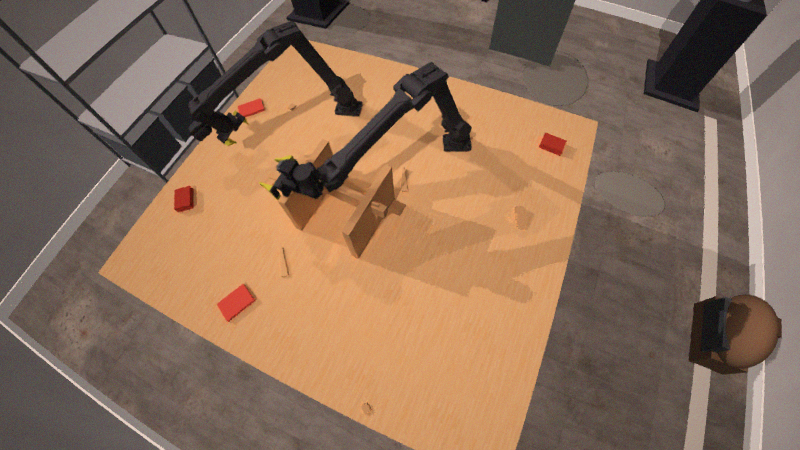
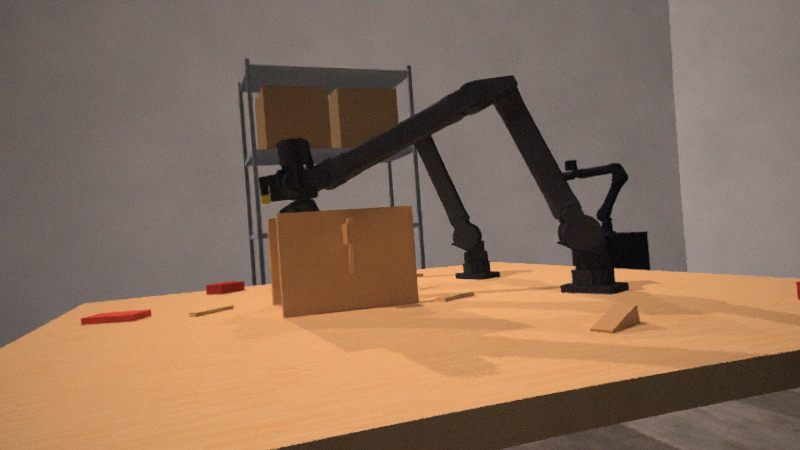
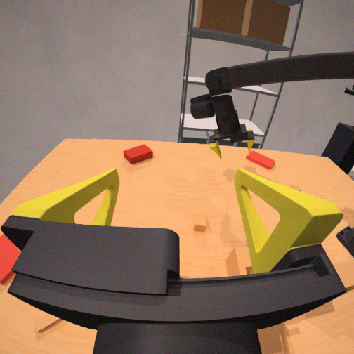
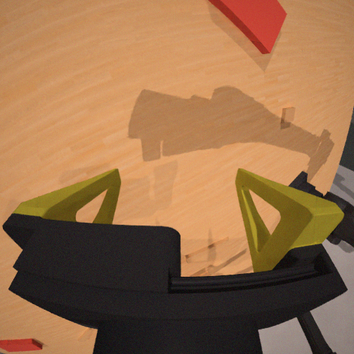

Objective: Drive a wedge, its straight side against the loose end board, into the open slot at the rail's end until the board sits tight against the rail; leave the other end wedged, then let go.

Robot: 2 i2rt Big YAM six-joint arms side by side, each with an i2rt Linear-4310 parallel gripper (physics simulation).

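Seen in the pictures: left gripper, fingertip midpoint: (image 1: 267, 171); right gripper, fingertip midpoint: (image 1: 242, 133); left arm's base at its link origin: (image 1: 456, 143) (image 2: 594, 291); right arm's base at its link origin: (image 1: 348, 109) (image 2: 477, 277).
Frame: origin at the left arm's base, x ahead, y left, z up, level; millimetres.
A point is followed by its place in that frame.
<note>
The near upright board (image 1: 372, 215) @[y -352, x 411, z 122 mm] (image 2: 374, 257) @[y -322, x 352, z 109 mm] has a rail end and a thin upright piece at its outer face. The rail (image 1: 346, 193) @[y -436, x 360, z 196 mm] runs to the far upright board (image 1: 304, 209) @[y -618, x 353, z 79 mm], partly behind my left arm. The open slot does not show clearly. A wedge (image 1: 520, 217) @[y 214, x 382, z 16 mm] (image 2: 615, 319) @[y 222, x 392, z 13 mm] lies right of the boards. Thin wooden pieces lie left (image 1: 284, 263) @[y -696, x 543, z 9 mm] (image 2: 211, 311) @[y -692, x 546, z 4 mm] and behind the near board (image 1: 405, 180) @[y -231, x 192, z 9 mm] (image 2: 455, 296) @[y -228, x 200, z 7 mm]. My left gripper (image 1: 274, 172) @[y -690, x 321, z 291 mm] (image 3: 176, 174) is open and empty above the far board. My right gripper (image 1: 237, 130) @[y -940, x -33, z 95 mm] (image 3: 234, 155) (image 4: 177, 174) is open and empty, above the table farther left.
A small wooden block (image 3: 200, 224) sits on the table beyond the far board. Another small piece (image 1: 366, 408) @[y -375, x 1042, z 9 mm] lies near the front edge. Red blocks (image 1: 236, 302) @[y -858, x 694, z 15 mm] (image 1: 184, 198) @[y -1173, x 251, z 30 mm] (image 1: 251, 107) @[y -976, x -268, z 15 mm] (image 1: 552, 143) @[y 416, x 32, z 30 mm] lie around the table. A shelf rack (image 2: 246, 111) stands behind.
</note>
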